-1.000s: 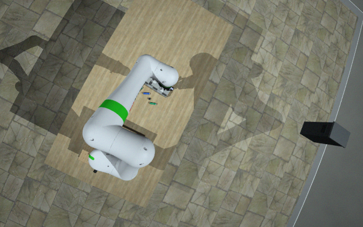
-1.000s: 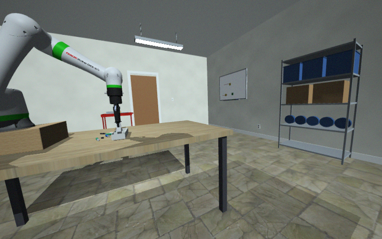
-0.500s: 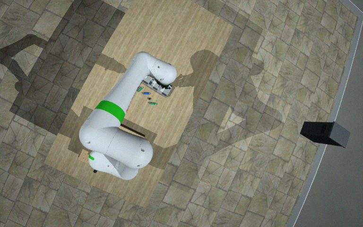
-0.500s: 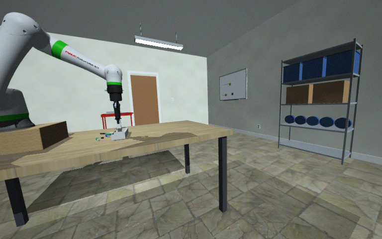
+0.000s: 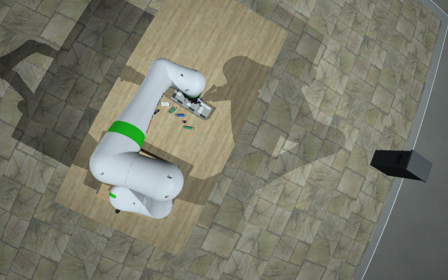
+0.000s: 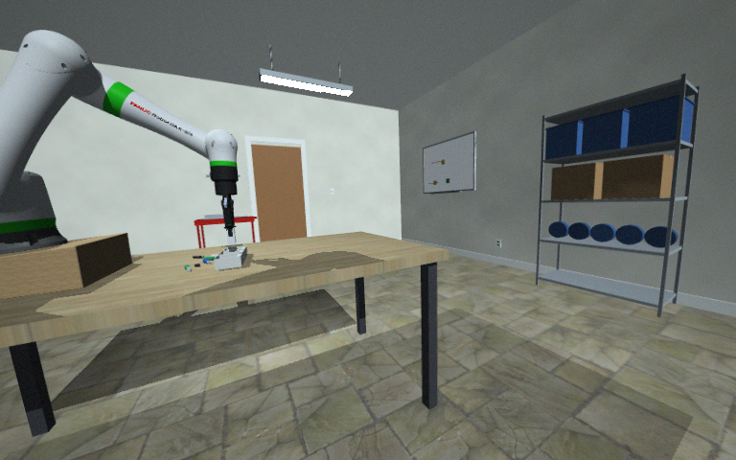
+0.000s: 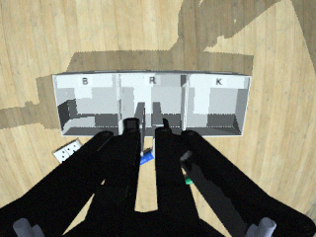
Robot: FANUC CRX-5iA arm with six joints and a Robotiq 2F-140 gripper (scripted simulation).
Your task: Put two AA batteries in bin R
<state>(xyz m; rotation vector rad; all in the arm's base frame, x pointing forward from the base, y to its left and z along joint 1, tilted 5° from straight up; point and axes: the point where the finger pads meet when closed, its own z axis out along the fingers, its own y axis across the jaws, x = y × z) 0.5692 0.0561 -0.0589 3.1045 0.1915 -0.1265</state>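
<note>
Now: hand 80 mm above the grey bin. The rest, counted from my hand: blue AA battery 100 mm behind, 90 mm below; white domino 110 mm behind, 120 mm to the left, 100 mm below; small black round part 120 mm behind, 40 mm to the right, 100 mm below.
</note>
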